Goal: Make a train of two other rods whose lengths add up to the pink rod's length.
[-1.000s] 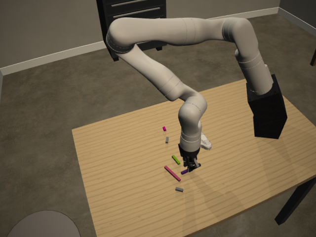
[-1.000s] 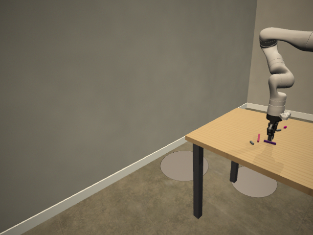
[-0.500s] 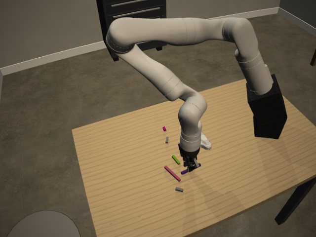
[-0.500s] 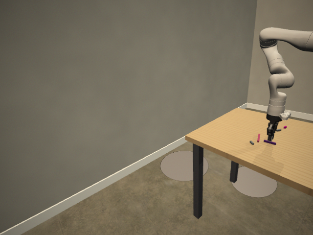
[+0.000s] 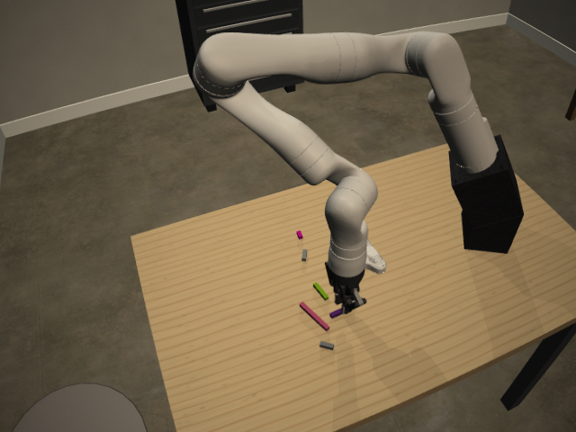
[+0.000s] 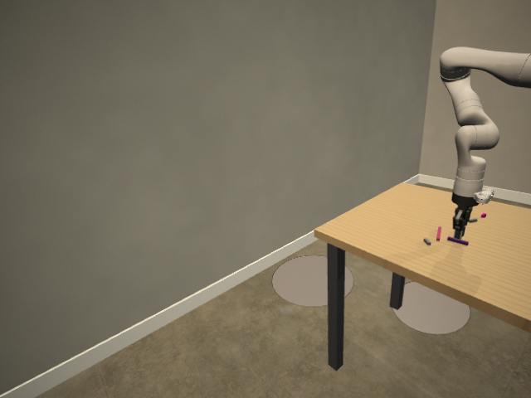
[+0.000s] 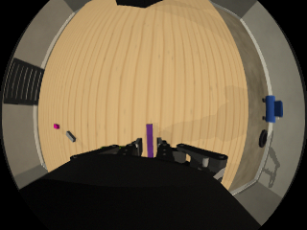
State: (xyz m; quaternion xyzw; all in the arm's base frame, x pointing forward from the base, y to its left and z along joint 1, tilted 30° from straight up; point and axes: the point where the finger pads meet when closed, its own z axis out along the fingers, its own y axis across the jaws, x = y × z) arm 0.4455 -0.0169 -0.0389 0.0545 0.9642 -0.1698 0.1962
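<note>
Now: hand 30 mm above the purple rod. The rest, counted from my hand: magenta rod 240 mm to the right, 70 mm behind, 30 mm below; then lime rod 70 mm to the right, 30 mm below; then pink rod 60 mm ahead, 30 mm to the right, 30 mm below.
</note>
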